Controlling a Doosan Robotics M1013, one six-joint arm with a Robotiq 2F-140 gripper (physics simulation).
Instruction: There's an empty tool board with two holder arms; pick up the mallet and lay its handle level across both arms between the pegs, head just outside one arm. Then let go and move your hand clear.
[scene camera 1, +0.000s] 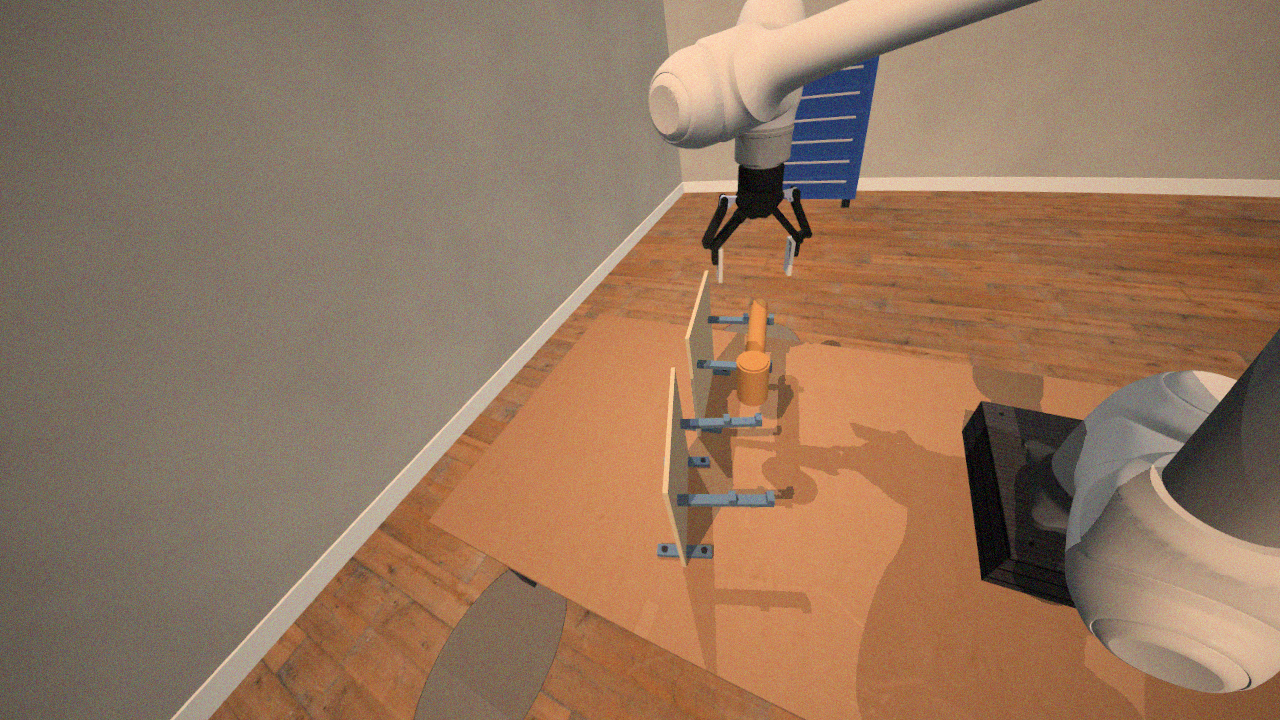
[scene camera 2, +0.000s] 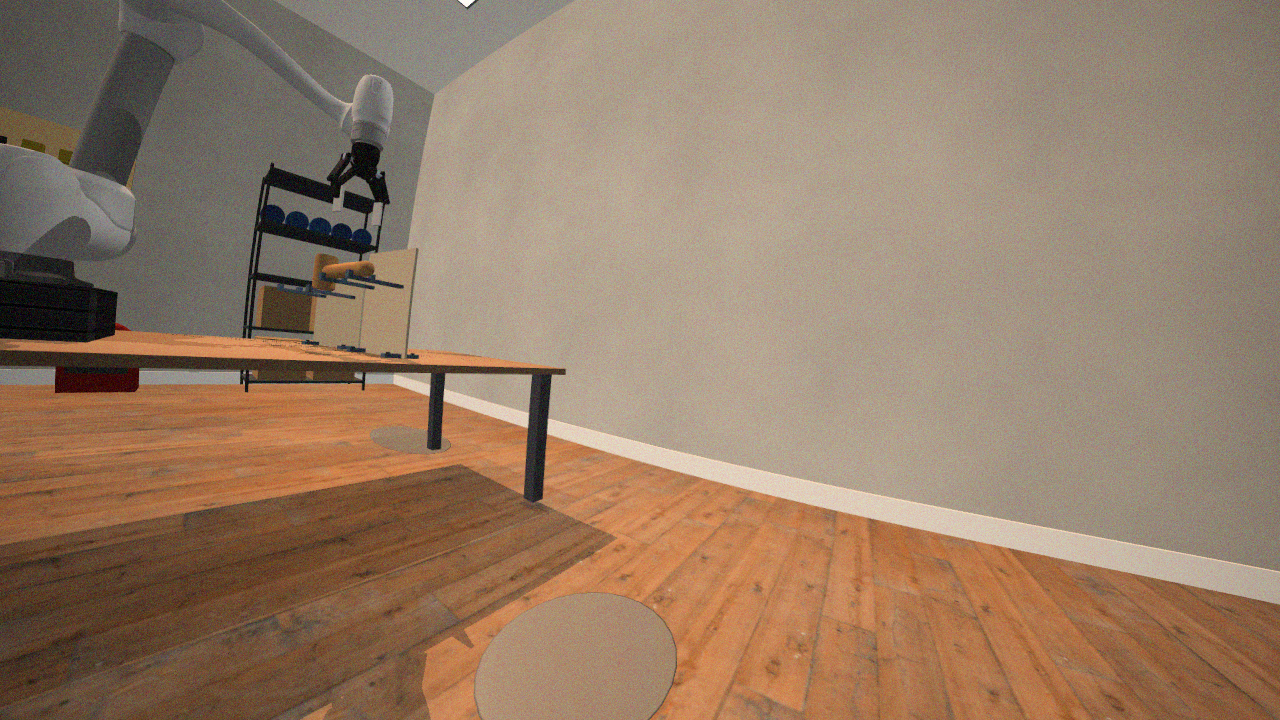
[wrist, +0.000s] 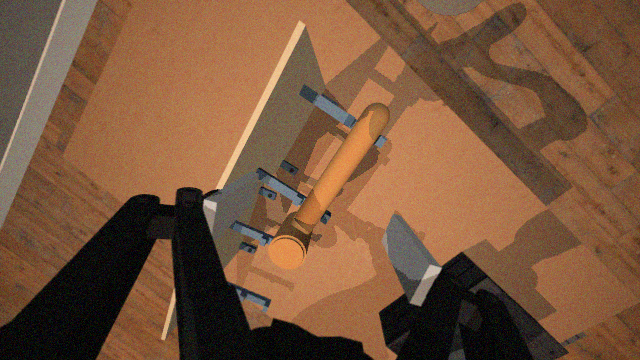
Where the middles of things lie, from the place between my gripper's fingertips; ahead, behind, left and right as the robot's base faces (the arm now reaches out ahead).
Scene:
Right now the wooden mallet (scene camera 1: 753, 366) is 15 cm below my hand, 2 cm to the left of it and 2 cm behind it.

